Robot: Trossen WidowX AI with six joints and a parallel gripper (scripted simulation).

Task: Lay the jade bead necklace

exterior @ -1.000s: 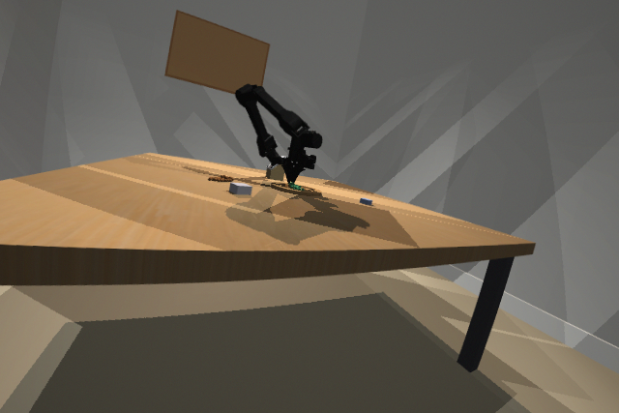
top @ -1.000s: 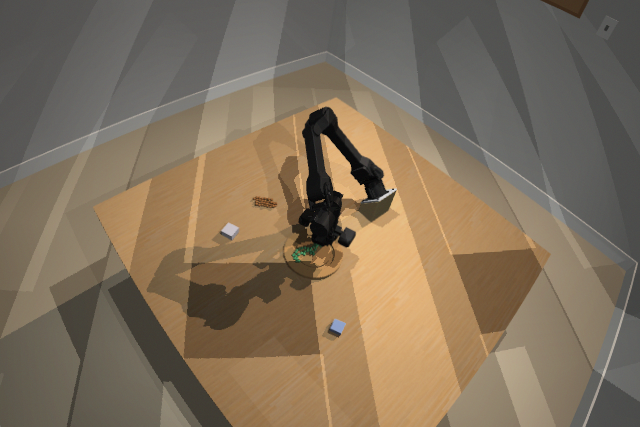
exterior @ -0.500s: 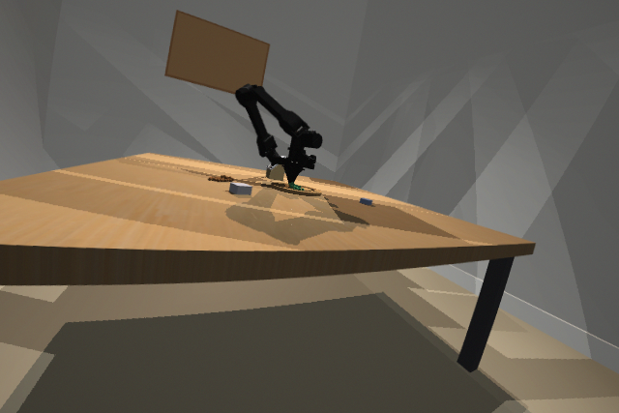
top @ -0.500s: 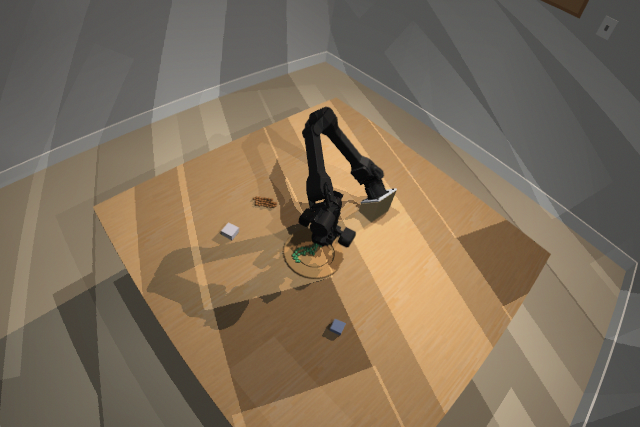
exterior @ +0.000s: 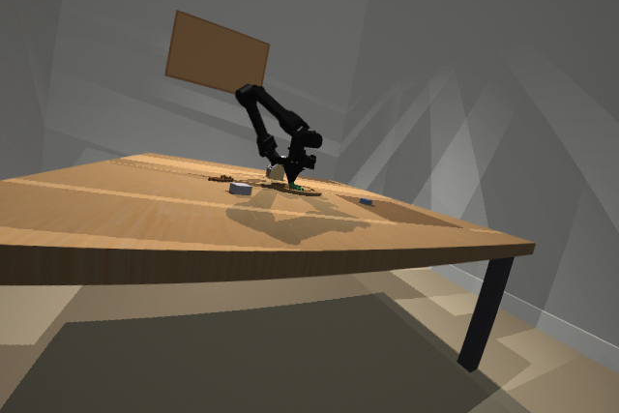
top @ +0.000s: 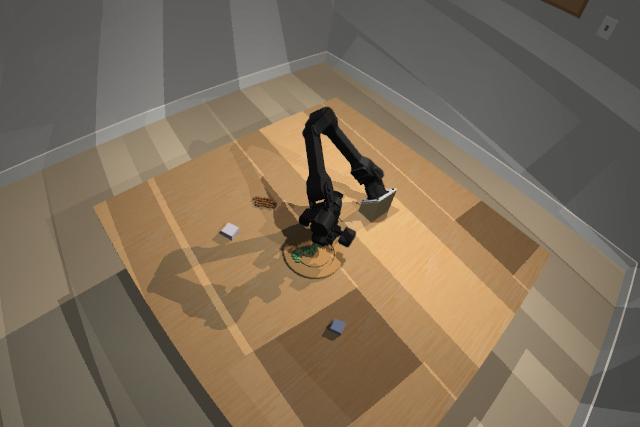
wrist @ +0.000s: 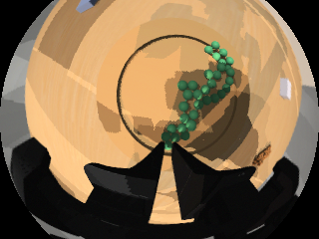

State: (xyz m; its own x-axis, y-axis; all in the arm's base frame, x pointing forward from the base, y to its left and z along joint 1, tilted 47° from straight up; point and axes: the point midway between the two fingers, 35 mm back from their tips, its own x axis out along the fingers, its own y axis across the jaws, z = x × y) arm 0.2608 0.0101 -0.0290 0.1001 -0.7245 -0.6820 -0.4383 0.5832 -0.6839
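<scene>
Now: the round wooden bead board 5 cm ahead of my gripper tip, 1 cm to the left of it and 1 cm below it. The rest, counted from my gripper tip: blue block: 15 cm ahead, 27 cm to the left, 1 cm below; then pale grey block: 26 cm ahead, 20 cm to the right.
</scene>
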